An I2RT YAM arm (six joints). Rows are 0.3 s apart.
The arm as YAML. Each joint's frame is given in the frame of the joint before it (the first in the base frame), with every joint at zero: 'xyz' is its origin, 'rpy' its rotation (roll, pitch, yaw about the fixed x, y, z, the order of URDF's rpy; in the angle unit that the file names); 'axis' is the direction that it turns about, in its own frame. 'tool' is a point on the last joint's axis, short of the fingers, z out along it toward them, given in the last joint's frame.
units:
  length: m
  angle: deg
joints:
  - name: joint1
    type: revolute
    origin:
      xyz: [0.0, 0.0, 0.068]
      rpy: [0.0, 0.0, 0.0]
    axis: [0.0, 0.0, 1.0]
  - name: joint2
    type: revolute
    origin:
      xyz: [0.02, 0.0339, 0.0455]
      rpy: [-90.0, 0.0, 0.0]
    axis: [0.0, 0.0, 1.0]
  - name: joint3
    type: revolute
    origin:
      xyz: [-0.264, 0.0, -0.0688]
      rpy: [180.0, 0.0, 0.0]
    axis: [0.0, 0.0, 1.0]
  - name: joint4
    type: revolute
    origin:
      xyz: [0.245, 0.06, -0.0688]
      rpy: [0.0, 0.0, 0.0]
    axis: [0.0, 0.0, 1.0]
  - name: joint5
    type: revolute
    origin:
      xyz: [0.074, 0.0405, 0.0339]
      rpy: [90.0, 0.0, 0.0]
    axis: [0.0, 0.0, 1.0]
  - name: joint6
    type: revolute
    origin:
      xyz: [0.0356, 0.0, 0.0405]
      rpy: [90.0, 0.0, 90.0]
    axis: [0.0, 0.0, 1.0]
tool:
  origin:
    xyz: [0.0, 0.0, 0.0]
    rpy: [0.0, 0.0, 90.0]
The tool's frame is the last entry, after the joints.
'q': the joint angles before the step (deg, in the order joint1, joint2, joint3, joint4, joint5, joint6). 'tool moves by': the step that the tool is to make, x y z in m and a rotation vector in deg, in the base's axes. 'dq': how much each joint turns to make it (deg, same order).
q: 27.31, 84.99, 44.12, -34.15, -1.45, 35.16
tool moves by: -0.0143, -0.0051, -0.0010, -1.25, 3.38, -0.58
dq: 0.46, -2.01, -1.62, -3.93, -0.20, 1.12
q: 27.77, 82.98, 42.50, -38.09, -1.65, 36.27
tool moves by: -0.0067, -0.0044, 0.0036, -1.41, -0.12, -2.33
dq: 0.08, -2.09, -0.78, -1.83, 1.75, 2.11
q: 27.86, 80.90, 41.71, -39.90, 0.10, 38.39
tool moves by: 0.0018, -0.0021, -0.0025, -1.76, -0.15, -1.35
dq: -0.40, 0.72, 0.02, 0.01, 1.77, 0.63
